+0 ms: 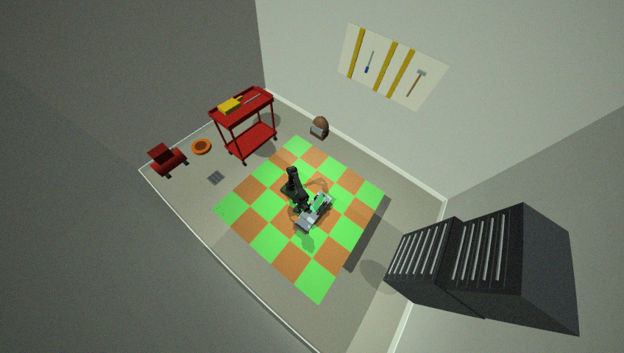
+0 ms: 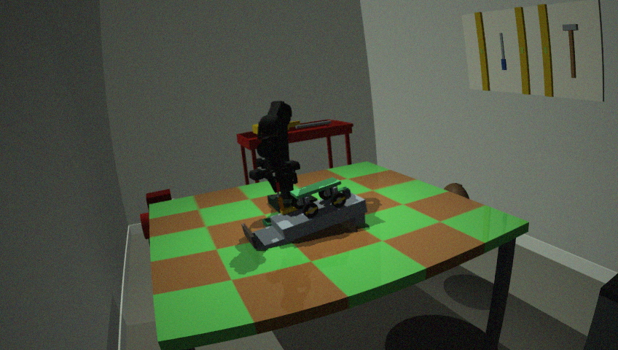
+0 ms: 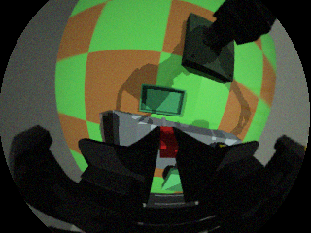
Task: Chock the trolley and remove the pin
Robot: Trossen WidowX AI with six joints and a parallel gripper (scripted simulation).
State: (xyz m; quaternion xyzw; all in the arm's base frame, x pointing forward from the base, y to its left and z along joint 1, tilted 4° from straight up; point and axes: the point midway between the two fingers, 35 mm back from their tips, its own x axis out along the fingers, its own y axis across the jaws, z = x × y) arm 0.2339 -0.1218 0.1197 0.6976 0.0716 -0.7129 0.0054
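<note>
My gripper tip is now 20 mm past the green tray and 140 mm above it. Round my gripper tip: yellow chock (50 mm ahead, 20 mm to the left, 50 mm below); then red-headed stop pin (right at my gripper tip); then trolley (110 mm ahead, 110 mm to the left, 20 mm below).
</note>
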